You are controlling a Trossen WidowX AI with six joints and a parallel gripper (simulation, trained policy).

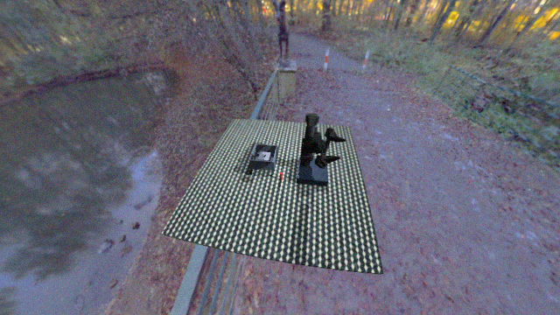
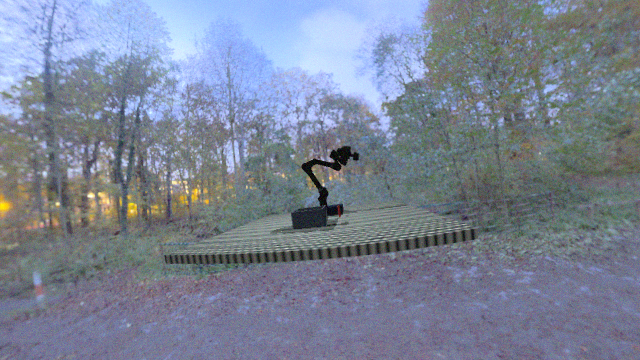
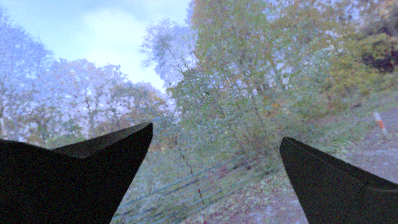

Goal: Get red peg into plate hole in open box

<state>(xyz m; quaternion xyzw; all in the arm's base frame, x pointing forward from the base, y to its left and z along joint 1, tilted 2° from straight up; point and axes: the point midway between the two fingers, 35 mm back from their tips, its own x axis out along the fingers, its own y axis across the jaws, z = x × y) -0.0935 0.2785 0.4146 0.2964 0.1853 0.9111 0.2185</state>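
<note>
The red peg is 30 cm ahead of my gripper tip, 16 cm to the right of it and 46 cm below it. Also, from my gripper tip: box 46 cm ahead, 34 cm to the right, 47 cm below; then plate 46 cm ahead, 34 cm to the right, 45 cm below.
</note>
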